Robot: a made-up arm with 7 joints.
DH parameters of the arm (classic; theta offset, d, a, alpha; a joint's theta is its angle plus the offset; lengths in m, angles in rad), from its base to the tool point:
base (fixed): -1.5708 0.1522 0 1.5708
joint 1: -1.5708 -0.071 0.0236 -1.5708
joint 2: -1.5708 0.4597 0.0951 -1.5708
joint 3: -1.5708 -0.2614 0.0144 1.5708
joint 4: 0 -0.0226 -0.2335 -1.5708
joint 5: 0 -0.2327 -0.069 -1.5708
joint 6: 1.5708 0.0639 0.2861 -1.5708
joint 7: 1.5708 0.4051 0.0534 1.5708
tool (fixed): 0 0.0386 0 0
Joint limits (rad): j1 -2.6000..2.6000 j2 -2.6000..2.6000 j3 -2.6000..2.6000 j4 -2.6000..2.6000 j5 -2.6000..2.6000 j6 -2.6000..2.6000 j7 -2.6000..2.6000
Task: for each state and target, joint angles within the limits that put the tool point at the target. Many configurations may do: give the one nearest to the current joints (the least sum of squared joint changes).
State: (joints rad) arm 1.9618 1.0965 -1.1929 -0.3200 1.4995 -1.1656 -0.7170
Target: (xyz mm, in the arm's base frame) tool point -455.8 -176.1 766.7
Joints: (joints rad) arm 2.6000 1.0648 -0.7453 -1.2946 1.5515 -1.5619 -0.6604
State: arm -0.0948 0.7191 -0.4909 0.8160 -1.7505 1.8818 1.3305
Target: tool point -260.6 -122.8 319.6
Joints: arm 0.3032 0.5563 -0.2077 0.9479 -1.7130 2.2112 1.2491
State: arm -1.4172 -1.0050 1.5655 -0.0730 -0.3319 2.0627 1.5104
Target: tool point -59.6 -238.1 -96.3
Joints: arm -0.7904 -1.2260 1.2747 -0.7155 -0.5523 2.0125 1.5985
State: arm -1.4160 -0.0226 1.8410 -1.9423 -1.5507 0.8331 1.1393
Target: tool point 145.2 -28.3 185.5
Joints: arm -1.4727 -0.0130 2.0010 -1.8356 -1.6042 1.0195 1.2152
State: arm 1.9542 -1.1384 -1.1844 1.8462 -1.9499 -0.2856 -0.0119
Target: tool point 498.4 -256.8 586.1
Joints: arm 2.1323 -0.8465 -2.1505 1.9742 -2.3030 -0.5673 -0.0300
